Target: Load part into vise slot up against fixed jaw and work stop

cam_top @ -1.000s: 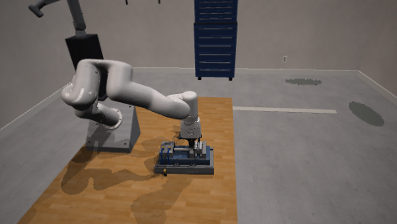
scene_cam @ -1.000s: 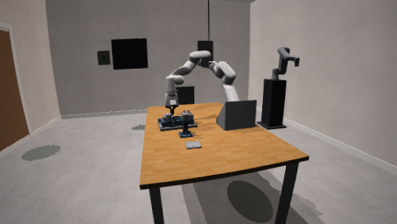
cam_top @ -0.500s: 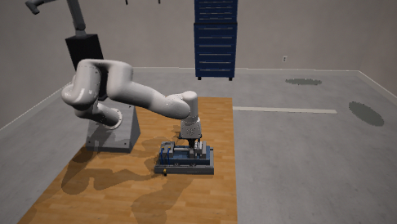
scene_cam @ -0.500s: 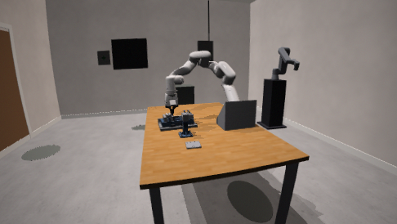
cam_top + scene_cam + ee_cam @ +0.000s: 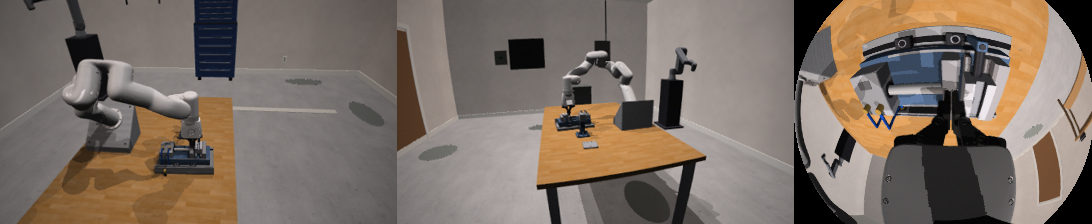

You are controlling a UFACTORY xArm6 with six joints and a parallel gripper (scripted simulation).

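Now: the part 3 cm ahead of my hand and 2 cm below it. From my hand the other things lie so: air cylinder: 13 cm behind, 4 cm below, 2 cm to the right; then air cylinder rod: 5 cm behind, 4 cm below, 1 cm to the right.
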